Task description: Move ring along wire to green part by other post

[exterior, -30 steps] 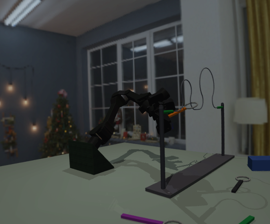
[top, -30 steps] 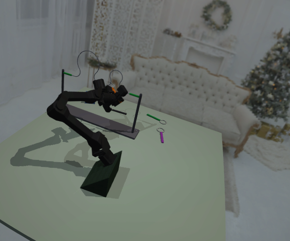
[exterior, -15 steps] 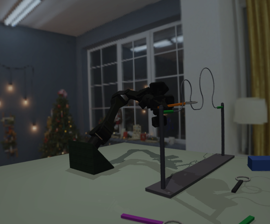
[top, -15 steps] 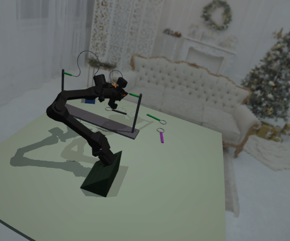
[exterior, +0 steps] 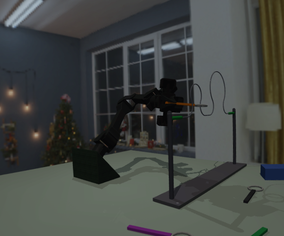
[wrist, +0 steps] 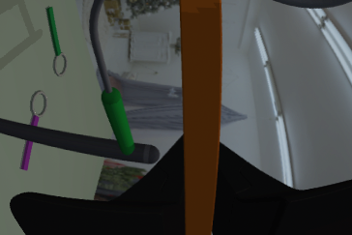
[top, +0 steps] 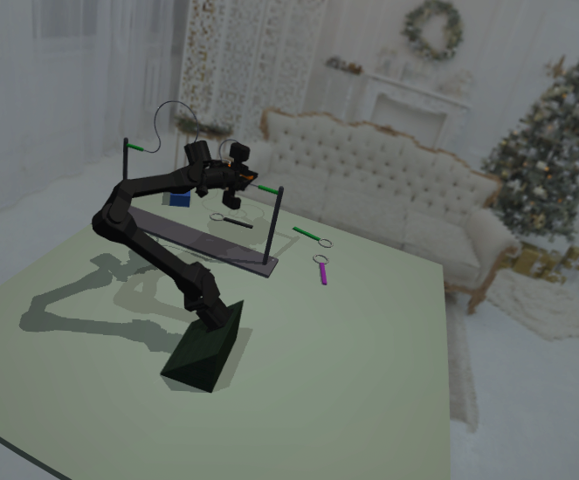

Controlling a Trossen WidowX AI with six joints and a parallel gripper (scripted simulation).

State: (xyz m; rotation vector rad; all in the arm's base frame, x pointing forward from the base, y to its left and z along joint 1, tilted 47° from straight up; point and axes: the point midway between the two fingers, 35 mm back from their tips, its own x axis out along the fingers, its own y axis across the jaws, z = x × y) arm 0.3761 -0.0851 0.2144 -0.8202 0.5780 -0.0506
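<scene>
My gripper tip is now 3 cm short of the wire rig, 21 cm to the right of it and 9 cm above it.
</scene>
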